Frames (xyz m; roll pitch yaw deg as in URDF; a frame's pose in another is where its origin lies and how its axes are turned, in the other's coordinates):
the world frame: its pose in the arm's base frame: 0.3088 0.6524 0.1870 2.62 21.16 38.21
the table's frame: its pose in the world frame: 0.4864 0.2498 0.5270 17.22 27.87 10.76
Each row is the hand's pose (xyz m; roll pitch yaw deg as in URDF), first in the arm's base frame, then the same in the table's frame.
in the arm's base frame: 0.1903 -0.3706 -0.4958 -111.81 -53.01 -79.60
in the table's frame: -0.3143 -1.3094 -1.4160 -52.66 -23.32 -161.83
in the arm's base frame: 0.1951 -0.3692 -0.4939 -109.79 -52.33 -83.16
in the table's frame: -0.3130 -1.3103 -1.4109 -53.23 -21.13 -162.45
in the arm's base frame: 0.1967 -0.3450 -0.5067 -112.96 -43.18 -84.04
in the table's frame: -0.2897 -1.2959 -1.4107 -59.42 -15.39 -154.91
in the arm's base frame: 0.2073 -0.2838 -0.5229 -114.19 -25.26 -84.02
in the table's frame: -0.2402 -1.2579 -1.3954 -63.14 -4.39 -140.53
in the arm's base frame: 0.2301 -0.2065 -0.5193 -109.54 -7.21 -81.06
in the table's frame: -0.1919 -1.2078 -1.3546 -57.61 4.67 -124.65
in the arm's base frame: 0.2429 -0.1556 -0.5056 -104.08 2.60 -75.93
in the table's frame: -0.1693 -1.1703 -1.3227 -50.87 6.56 -113.70
